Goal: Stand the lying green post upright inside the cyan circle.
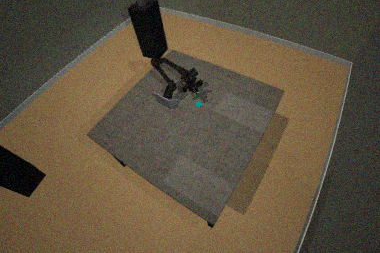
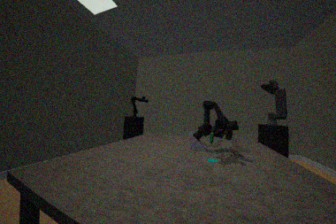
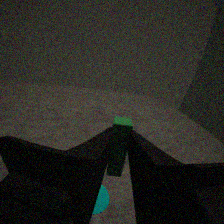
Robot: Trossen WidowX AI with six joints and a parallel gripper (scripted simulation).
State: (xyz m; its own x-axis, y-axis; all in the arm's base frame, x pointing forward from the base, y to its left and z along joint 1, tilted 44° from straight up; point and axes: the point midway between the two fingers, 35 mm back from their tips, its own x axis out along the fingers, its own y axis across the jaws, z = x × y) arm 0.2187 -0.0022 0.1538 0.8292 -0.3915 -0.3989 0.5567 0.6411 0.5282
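Now: gripper tip 16 cm above the cyan circle and 1 cm to the right of it. The rest, counted from my gripper tip: green post: 2 cm below.
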